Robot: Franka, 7 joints.
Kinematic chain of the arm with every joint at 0, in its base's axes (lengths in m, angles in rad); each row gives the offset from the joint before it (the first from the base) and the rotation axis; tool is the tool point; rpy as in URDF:
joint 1: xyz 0 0 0.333 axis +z
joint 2: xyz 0 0 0 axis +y
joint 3: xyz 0 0 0.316 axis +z
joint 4: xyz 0.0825 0 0 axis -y
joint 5: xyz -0.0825 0 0.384 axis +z
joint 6: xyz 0 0 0 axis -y
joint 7: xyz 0.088 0 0 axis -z
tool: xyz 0 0 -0.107 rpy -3.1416 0 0
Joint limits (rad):
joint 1: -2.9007..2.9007
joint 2: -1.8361..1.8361
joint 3: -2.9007..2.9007
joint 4: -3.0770..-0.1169
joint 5: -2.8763..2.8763
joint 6: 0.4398..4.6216
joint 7: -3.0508..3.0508
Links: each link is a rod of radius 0.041 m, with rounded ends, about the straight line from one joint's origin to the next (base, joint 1, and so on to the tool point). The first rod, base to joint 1, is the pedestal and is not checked.
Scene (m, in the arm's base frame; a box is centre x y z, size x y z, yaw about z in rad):
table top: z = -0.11
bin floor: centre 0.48 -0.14 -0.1 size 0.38 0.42 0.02 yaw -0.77
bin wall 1: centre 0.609 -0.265 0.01 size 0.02 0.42 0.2 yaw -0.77
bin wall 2: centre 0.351 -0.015 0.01 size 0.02 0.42 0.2 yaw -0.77
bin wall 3: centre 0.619 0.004 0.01 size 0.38 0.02 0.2 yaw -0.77
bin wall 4: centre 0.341 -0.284 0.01 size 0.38 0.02 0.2 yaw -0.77
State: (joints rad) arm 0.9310 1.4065 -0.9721 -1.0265 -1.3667 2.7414 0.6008
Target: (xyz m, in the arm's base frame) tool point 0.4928 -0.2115 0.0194
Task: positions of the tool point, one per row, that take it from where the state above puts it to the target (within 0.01 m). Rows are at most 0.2 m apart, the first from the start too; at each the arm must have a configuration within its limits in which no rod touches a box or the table.
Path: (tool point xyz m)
1: 0.7107 0.3196 0.2186
2: 0.6914 0.2892 0.2814
3: 0.6616 0.2512 0.3253
4: 0.6488 0.0806 0.2556
5: 0.5890 -0.0811 0.2322
6: 0.4928 -0.2115 0.2492
7: 0.5044 -0.2171 0.1370
8: 0.4928 -0.2115 0.0194

